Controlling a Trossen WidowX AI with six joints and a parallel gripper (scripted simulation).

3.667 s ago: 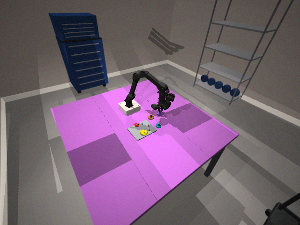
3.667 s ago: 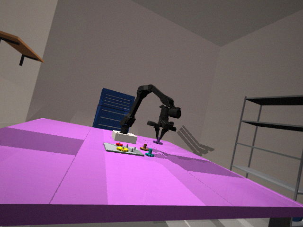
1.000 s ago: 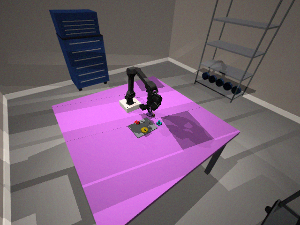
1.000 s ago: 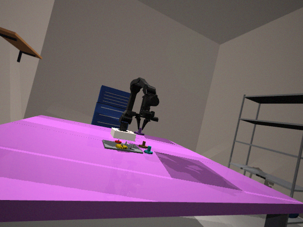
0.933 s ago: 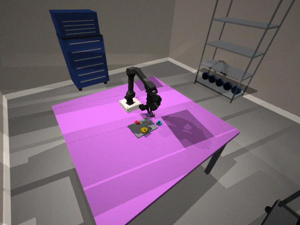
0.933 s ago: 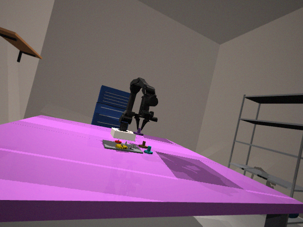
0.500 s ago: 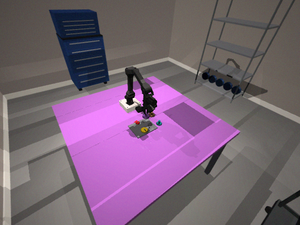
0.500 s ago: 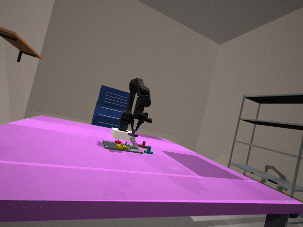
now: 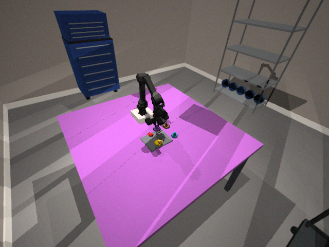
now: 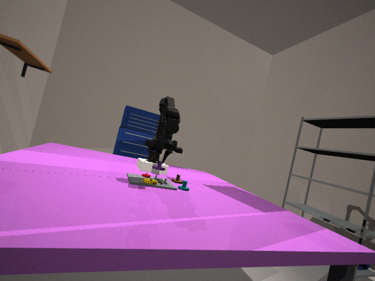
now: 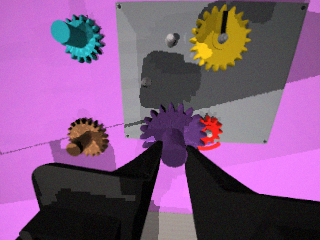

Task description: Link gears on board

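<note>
The purple gear is 10 mm below my gripper tip. From my gripper tip the other things lie so: red gear (70 mm below, 50 mm to the right, 20 mm behind); yellow gear (80 mm ahead, 70 mm to the right, 70 mm below); brown gear (130 mm to the left, 70 mm below, 10 mm behind).
</note>
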